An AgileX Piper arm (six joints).
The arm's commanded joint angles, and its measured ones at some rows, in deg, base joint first. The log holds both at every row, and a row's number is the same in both.
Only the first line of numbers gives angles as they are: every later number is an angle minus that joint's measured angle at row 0.
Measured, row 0: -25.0, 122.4, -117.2, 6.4, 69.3, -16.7
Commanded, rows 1 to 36: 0.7, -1.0, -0.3, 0.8, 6.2, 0.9; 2.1, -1.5, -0.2, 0.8, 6.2, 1.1; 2.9, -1.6, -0.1, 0.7, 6.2, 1.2; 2.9, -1.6, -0.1, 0.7, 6.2, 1.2; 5.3, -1.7, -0.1, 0.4, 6.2, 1.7; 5.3, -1.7, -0.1, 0.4, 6.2, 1.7; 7.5, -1.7, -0.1, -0.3, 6.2, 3.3; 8.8, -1.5, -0.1, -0.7, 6.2, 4.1; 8.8, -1.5, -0.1, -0.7, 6.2, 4.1; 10.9, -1.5, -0.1, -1.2, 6.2, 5.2; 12.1, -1.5, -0.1, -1.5, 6.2, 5.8; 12.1, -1.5, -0.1, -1.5, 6.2, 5.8; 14.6, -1.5, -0.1, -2.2, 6.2, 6.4; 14.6, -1.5, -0.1, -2.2, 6.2, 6.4; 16.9, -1.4, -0.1, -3.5, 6.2, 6.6; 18.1, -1.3, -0.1, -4.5, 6.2, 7.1; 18.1, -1.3, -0.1, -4.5, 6.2, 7.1; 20.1, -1.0, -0.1, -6.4, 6.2, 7.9; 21.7, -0.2, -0.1, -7.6, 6.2, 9.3; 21.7, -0.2, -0.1, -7.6, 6.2, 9.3; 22.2, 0.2, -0.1, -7.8, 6.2, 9.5; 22.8, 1.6, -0.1, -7.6, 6.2, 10.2; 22.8, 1.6, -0.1, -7.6, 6.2, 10.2; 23.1, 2.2, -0.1, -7.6, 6.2, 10.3; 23.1, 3.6, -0.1, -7.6, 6.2, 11.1; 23.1, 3.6, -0.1, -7.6, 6.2, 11.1; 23.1, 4.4, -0.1, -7.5, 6.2, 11.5; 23.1, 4.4, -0.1, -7.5, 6.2, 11.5; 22.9, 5.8, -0.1, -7.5, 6.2, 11.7; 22.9, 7.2, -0.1, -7.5, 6.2, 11.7; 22.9, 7.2, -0.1, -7.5, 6.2, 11.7; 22.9, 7.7, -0.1, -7.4, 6.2, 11.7; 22.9, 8.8, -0.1, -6.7, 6.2, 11.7; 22.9, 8.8, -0.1, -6.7, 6.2, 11.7; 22.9, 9.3, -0.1, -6.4, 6.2, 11.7; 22.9, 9.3, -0.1, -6.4, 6.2, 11.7
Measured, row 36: 23.0, 8.1, 0.0, -7.1, 0.1, 11.5
